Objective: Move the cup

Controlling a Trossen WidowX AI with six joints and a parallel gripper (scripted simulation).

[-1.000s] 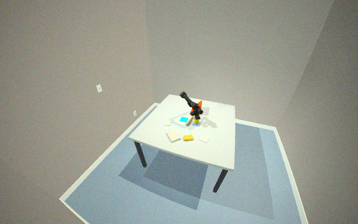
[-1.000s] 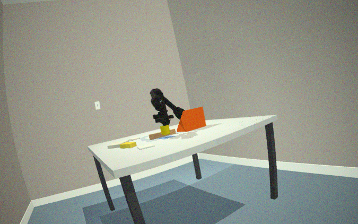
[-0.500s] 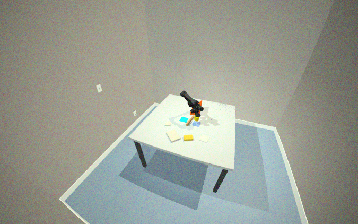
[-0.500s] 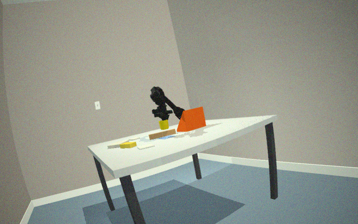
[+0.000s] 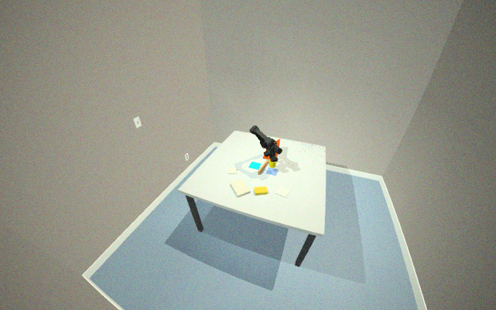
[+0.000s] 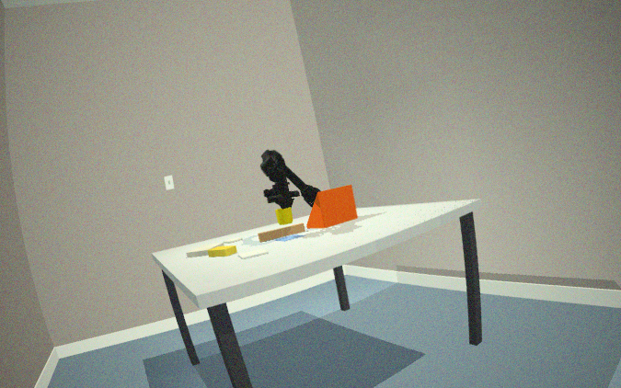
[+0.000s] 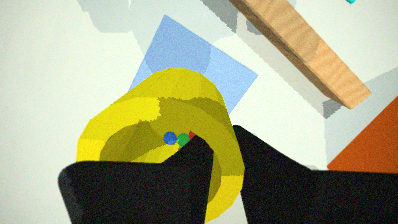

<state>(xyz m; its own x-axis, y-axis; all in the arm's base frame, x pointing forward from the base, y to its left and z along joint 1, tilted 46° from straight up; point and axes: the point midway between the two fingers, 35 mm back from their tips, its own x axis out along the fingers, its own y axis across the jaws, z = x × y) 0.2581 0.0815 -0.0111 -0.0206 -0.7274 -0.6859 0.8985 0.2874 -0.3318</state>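
My gripper tip is 2 cm past the cyan pad, 18 cm to the left of it and 11 cm above it. Also, from my gripper tip: yellow cup (2 cm ahead, 1 cm to the left); then light blue pad (3 cm ahead, 2 cm to the left, 11 cm below); then wooden bar (8 cm to the right, 9 cm below).
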